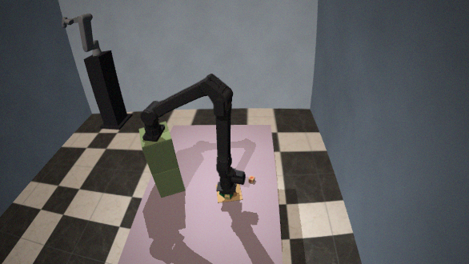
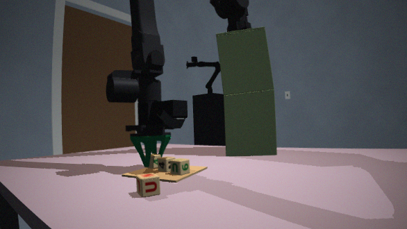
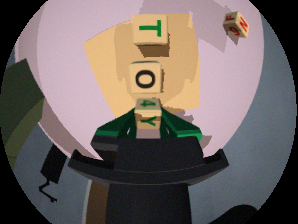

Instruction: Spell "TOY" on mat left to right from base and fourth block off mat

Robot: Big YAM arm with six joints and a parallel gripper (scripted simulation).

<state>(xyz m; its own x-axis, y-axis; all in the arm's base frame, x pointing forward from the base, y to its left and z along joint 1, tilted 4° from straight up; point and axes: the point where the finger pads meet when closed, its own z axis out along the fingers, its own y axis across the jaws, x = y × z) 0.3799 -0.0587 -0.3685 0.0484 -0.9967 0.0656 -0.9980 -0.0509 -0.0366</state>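
The letter block is right at my hand. The rest, counted from my hand: tan mat: 50 mm to the left, 20 mm below; then black-lettered block: 50 mm to the left.
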